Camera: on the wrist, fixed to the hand. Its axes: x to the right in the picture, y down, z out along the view.
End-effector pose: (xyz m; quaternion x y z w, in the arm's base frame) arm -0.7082 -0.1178 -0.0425 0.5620 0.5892 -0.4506 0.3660
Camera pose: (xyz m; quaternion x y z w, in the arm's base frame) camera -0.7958 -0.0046 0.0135 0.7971 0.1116 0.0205 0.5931
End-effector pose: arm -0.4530 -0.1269 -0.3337 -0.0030 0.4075 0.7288 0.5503
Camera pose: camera -0.4244 -0.1964 -0.4678 -0.1731 -0.2545 -0.9432 0.1253
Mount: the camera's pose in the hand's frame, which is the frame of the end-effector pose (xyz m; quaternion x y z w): -0.0061 -0.0979 -0.1184 -0.1040 0.0621 0.6817 0.7216
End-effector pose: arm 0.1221 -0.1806 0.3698 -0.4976 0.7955 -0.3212 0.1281
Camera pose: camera 0.1324 -0.1591 0.5217 0.1898 0.9546 -0.0926 0.2102
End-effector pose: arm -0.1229 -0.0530 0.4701 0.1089 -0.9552 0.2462 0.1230
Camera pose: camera -0.0694 -0.0770 0.6122 0.6006 0.7814 -0.1689 0.0084
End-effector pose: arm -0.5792 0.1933 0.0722 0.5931 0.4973 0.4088 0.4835
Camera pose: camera -0.7137 0.2108 -0.0003 0.6913 -0.0580 0.7131 0.1010
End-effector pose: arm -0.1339 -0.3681 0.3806 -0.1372 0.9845 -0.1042 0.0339
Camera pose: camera -0.1136 -0.4353 0.5174 0.5750 0.8168 0.0418 0.0201
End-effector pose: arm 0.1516 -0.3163 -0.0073 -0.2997 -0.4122 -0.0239 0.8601
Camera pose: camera 0.2016 -0.4611 -0.0201 -0.5852 -0.0372 0.5076 0.6313
